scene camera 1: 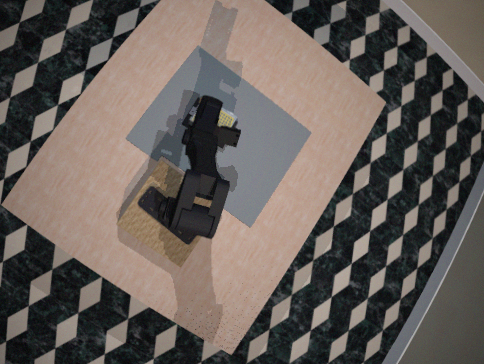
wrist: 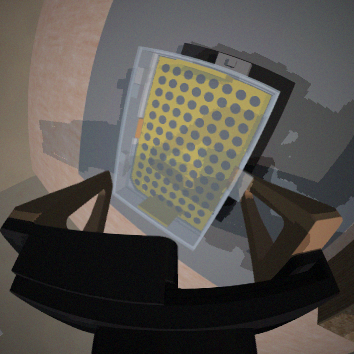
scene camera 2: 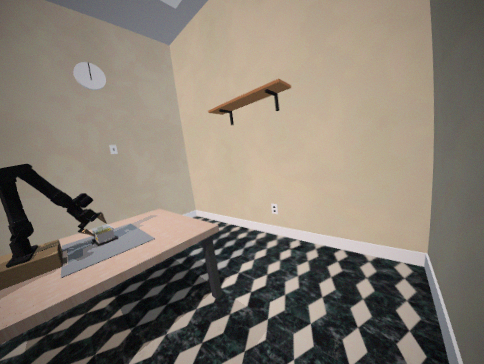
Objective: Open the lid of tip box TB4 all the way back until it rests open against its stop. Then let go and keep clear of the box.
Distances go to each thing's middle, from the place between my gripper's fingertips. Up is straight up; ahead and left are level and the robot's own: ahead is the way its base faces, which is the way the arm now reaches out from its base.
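Labels:
Relative to the clear lid (wrist: 188, 127), my hand is 10 mm short of it and 20 mm to the left of it. Tip box TB4 (wrist: 284, 85) is 10 mm ahead of my hand, 20 mm to the right of it and 30 mm below it.

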